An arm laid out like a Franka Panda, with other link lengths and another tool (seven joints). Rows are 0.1 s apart.
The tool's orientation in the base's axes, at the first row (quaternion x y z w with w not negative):
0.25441 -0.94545 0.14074 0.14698
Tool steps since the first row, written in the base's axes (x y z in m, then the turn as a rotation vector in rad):
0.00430 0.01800 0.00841 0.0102 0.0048 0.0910
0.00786 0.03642 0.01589 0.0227 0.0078 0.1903
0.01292 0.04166 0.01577 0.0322 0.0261 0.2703
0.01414 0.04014 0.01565 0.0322 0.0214 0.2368
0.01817 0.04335 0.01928 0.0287 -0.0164 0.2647
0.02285 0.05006 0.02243 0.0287 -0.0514 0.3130
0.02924 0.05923 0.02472 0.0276 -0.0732 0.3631
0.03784 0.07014 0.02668 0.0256 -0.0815 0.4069
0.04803 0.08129 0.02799 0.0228 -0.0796 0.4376
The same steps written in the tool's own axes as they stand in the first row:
-0.00853 0.01110 -0.01474 0.0213 -0.0188 -0.0872
-0.01696 0.02312 -0.02861 0.0443 -0.0418 -0.1819
-0.02349 0.02485 -0.03133 0.0564 -0.0469 -0.2635
-0.02388 0.02297 -0.03096 0.0467 -0.0443 -0.2311
-0.02735 0.02284 -0.03621 0.0760 -0.0793 -0.2431
-0.03308 0.02537 -0.04235 0.1083 -0.1176 -0.2755
-0.04159 0.02921 -0.04890 0.1363 -0.1447 -0.3138
-0.05282 0.03341 -0.05619 0.1569 -0.1590 -0.3507
-0.06570 0.03710 -0.06329 0.1691 -0.1618 -0.3789

